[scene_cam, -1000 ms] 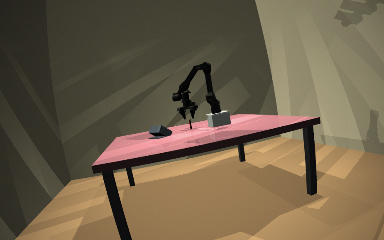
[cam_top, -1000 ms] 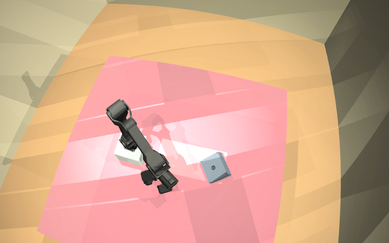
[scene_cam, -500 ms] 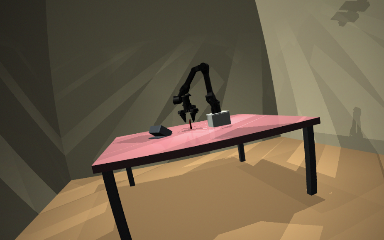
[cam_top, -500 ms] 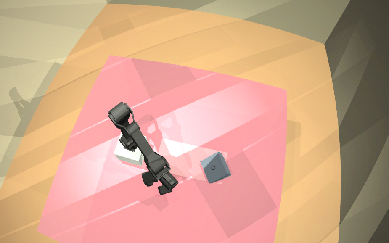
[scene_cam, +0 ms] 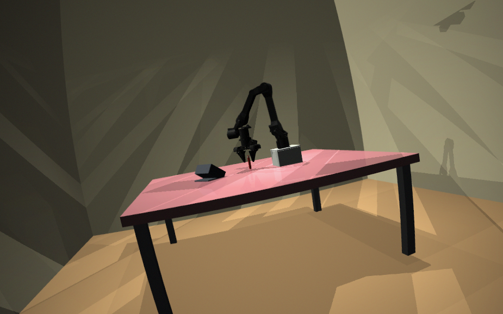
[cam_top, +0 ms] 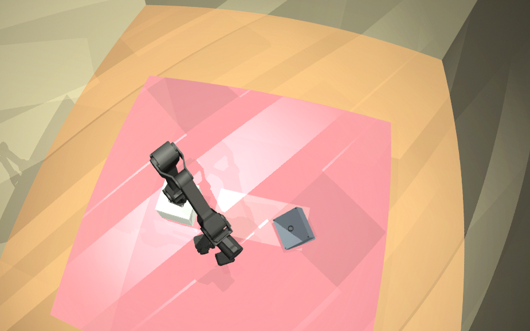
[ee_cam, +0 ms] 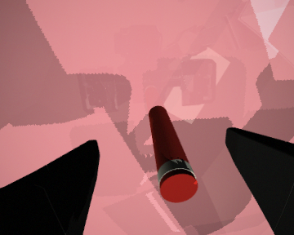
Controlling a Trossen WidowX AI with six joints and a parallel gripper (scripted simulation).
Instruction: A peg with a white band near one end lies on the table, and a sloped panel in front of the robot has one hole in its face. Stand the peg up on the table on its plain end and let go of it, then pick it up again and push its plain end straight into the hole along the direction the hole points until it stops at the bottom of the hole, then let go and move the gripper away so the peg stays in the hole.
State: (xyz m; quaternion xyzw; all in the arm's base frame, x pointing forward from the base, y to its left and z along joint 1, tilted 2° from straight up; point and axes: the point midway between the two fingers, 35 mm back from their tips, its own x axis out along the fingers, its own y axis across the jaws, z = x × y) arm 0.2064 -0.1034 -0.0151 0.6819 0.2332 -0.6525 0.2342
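The grey sloped panel is 24 cm ahead of my gripper tip, 15 cm to the left of it and 1 cm below it. From my gripper tip the other things lie so: red peg 2 cm above.
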